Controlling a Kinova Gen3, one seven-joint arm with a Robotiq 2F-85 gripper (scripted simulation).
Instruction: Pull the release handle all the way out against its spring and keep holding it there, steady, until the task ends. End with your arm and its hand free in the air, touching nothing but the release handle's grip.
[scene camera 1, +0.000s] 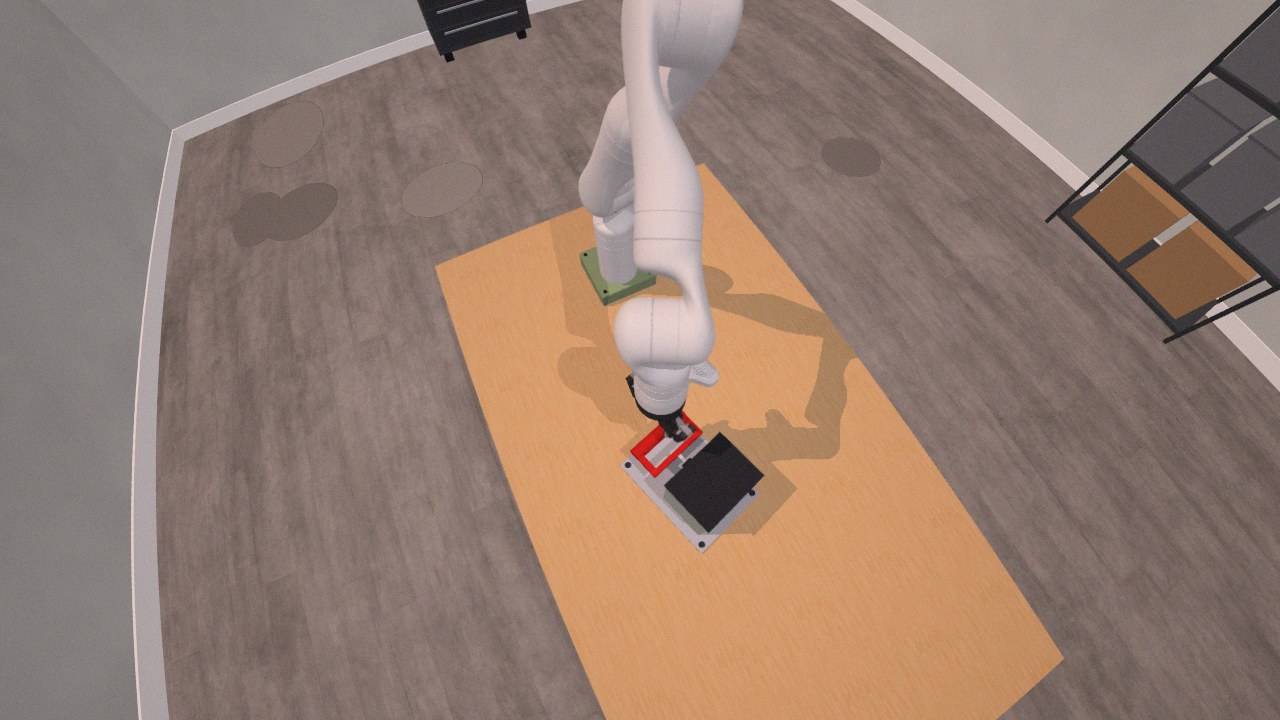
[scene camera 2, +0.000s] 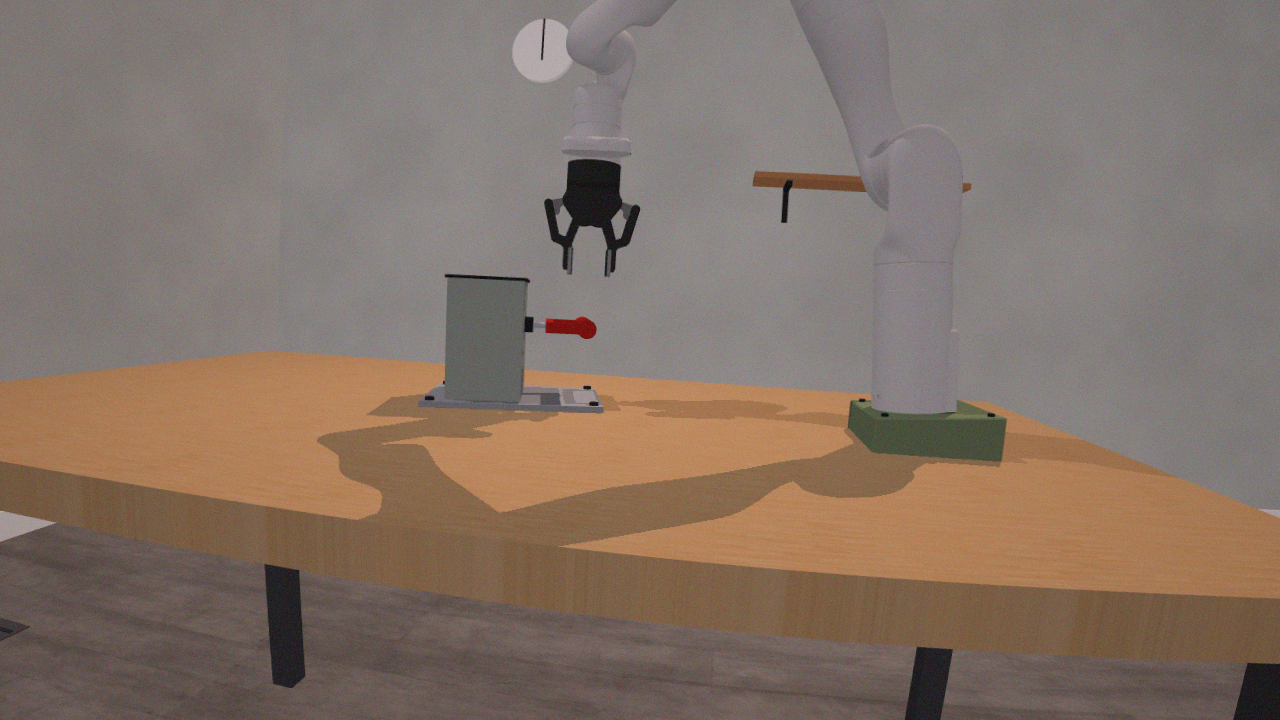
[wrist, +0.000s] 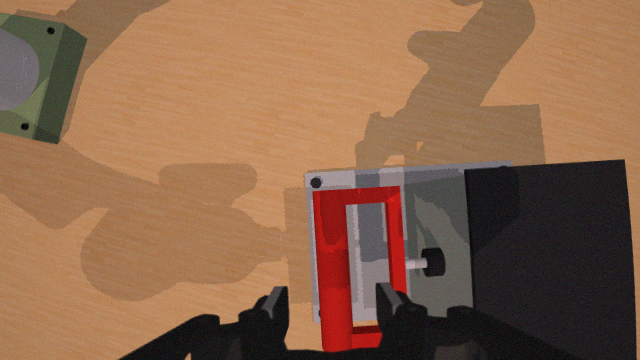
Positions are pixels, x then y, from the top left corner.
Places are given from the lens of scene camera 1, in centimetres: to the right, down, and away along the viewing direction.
my gripper (scene camera 1: 658, 422): 3, 11, 76
red release handle (scene camera 1: 654, 437): 3, 14, 81
